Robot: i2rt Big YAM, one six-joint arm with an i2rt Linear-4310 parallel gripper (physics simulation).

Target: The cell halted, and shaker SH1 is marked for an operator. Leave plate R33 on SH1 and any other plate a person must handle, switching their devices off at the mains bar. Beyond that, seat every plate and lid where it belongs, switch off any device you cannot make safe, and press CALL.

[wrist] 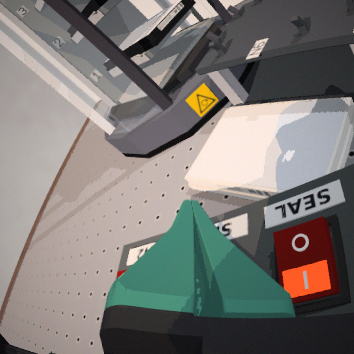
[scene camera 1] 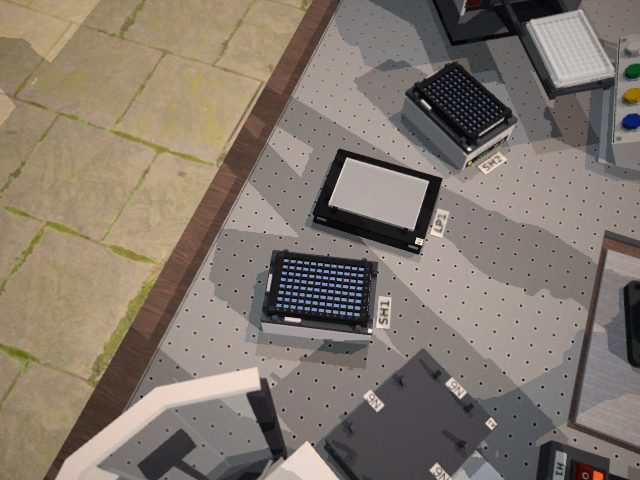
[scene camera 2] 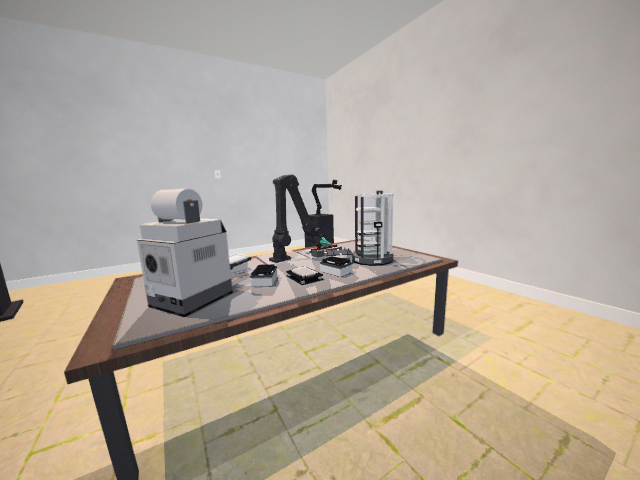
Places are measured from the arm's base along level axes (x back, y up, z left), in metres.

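Pixels of known places: gripper, fingertip midpoint: point(wrist: 188, 209) point(scene camera 2: 331, 244); arm's base, link origin: point(scene camera 2: 280, 259).
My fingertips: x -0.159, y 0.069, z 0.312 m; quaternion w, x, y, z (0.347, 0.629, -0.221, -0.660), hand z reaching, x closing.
Ahead of a thing's pixels: the offset from my fingertips to its top centre. "spot": to the spot under its first point.
My gripper point(wrist: 188, 209) point(scene camera 2: 325, 241) is shut and empty. Its green tips are over the mains bar {dx +0.067, dy -0.012, dz -0.015 m} point(wrist: 261, 246) point(scene camera 1: 546, 456), hiding part of the labels and switches. The SEAL switch {dx +0.037, dy -0.012, dz -0.044 m} point(wrist: 306, 260) is red with its I half lit orange. In scene view 1 a black plate with blue wells {dx -0.297, dy +0.004, dz -0.258 m} point(scene camera 1: 323, 287) sits on SH1 {spot: dx -0.293, dy -0.030, dz -0.209 m} point(scene camera 1: 316, 331), and a black plate {dx -0.141, dy +0.004, dz -0.598 m} point(scene camera 1: 461, 102) sits on SH2 {spot: dx -0.170, dy -0.030, dz -0.557 m} point(scene camera 1: 437, 131). A pale grey rectangular piece {dx -0.242, dy -0.029, dz -0.432 m} point(scene camera 1: 379, 192) lies on LP1 {dx -0.242, dy -0.027, dz -0.432 m} point(scene camera 1: 361, 236). A clear plate {dx +0.000, dy +0.055, dz -0.688 m} point(scene camera 1: 571, 47) lies on a dark tray at the top right. CALL cannot be told among the panel's buttons.
A white slab-like piece {dx -0.081, dy -0.049, dz -0.030 m} point(wrist: 272, 145) lies behind the bar. The carousel {dx -0.292, dy +0.352, dz +0.061 m} point(wrist: 150, 127) point(scene camera 2: 374, 260) stands beyond it, beside the dark N6 nest {dx -0.161, dy +0.011, dz -0.103 m} point(wrist: 285, 35) point(scene camera 1: 408, 418). The button panel {spot: dx +0.099, dy -0.008, dz -0.586 m} point(scene camera 1: 624, 133) is at the right. The sealer {dx -0.107, dy +0.391, dz -0.928 m} point(scene camera 2: 183, 258) stands at the table's left.
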